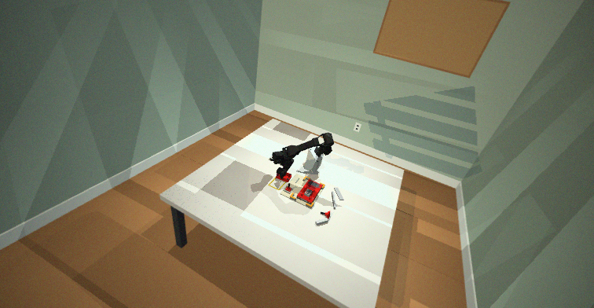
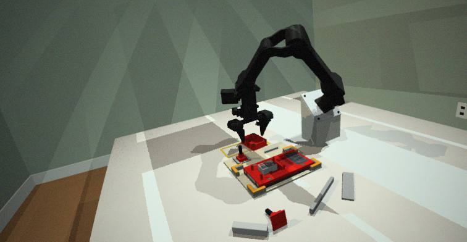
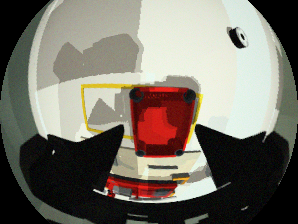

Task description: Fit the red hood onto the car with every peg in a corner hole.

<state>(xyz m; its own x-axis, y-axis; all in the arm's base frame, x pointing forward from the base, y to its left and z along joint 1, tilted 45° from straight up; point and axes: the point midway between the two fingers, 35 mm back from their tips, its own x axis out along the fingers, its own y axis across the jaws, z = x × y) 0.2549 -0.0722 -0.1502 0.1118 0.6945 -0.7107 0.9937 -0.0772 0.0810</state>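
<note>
Right now the red hood is 1 cm below my gripper tip. Round my gripper tip: grey bar (36 cm to the left, 26 cm ahead, 1 cm below); then grey engine block (22 cm to the left, 9 cm ahead).
</note>
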